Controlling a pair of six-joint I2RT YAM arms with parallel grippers.
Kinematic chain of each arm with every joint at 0, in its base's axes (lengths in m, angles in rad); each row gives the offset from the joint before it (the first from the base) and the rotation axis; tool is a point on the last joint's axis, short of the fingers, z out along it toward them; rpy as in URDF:
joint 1: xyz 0 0 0.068 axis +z
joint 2: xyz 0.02 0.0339 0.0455 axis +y
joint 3: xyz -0.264 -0.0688 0 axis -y
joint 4: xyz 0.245 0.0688 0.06 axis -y
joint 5: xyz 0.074 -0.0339 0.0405 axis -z
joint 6: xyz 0.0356 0 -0.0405 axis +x
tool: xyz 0 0 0 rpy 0 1.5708 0
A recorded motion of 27 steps. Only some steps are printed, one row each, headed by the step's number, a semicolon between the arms.
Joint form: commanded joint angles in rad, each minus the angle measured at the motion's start. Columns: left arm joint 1, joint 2, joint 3, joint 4, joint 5, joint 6; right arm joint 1, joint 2, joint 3, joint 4, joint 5, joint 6.
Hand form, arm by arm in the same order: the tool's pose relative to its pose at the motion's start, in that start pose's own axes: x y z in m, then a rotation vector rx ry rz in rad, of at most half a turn. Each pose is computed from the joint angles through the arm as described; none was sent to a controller.
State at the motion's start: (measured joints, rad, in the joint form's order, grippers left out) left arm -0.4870 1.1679 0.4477 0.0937 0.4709 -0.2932; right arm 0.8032 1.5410 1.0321 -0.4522 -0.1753 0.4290
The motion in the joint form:
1: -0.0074 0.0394 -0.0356 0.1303 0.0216 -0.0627; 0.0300 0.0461 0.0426 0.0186 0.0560 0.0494
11: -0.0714 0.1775 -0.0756 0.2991 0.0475 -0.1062; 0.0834 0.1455 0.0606 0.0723 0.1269 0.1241
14: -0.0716 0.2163 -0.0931 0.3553 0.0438 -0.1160; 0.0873 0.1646 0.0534 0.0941 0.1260 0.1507
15: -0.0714 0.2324 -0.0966 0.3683 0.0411 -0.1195; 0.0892 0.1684 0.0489 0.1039 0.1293 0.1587
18: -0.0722 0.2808 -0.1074 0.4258 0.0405 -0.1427; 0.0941 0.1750 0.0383 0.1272 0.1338 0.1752
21: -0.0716 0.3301 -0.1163 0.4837 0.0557 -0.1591; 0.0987 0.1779 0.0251 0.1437 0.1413 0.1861
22: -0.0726 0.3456 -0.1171 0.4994 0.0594 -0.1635; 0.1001 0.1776 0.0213 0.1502 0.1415 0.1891
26: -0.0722 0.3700 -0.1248 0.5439 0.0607 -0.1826; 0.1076 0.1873 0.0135 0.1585 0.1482 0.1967
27: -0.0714 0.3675 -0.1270 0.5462 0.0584 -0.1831; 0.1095 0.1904 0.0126 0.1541 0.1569 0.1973
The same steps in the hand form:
1: 0.0038 0.0022 0.0073 0.0413 -0.0358 -0.0334; -0.0071 0.0104 0.0089 0.0298 -0.0271 0.0230
11: 0.0224 0.0023 0.0318 0.1072 0.0161 -0.0486; -0.0025 0.0208 0.0397 0.0796 -0.0197 0.0572
14: 0.0280 0.0064 0.0363 0.1038 0.0154 -0.0584; -0.0002 0.0202 0.0469 0.0791 -0.0151 0.0810
15: 0.0300 0.0081 0.0382 0.0989 0.0200 -0.0649; 0.0007 0.0200 0.0488 0.0803 -0.0177 0.0872
18: 0.0349 0.0122 0.0437 0.0981 0.0228 -0.0885; 0.0028 0.0201 0.0524 0.0786 -0.0241 0.0992
21: 0.0397 0.0159 0.0488 0.1114 0.0294 -0.1052; 0.0058 0.0196 0.0552 0.0825 -0.0272 0.1062
22: 0.0409 0.0167 0.0506 0.1152 0.0322 -0.1093; 0.0065 0.0198 0.0556 0.0804 -0.0295 0.1078
26: 0.0428 0.0184 0.0527 0.1203 0.0234 -0.1229; 0.0100 0.0200 0.0598 0.0875 -0.0230 0.1099
27: 0.0428 0.0185 0.0522 0.1185 0.0199 -0.1227; 0.0112 0.0196 0.0609 0.0985 -0.0200 0.1093

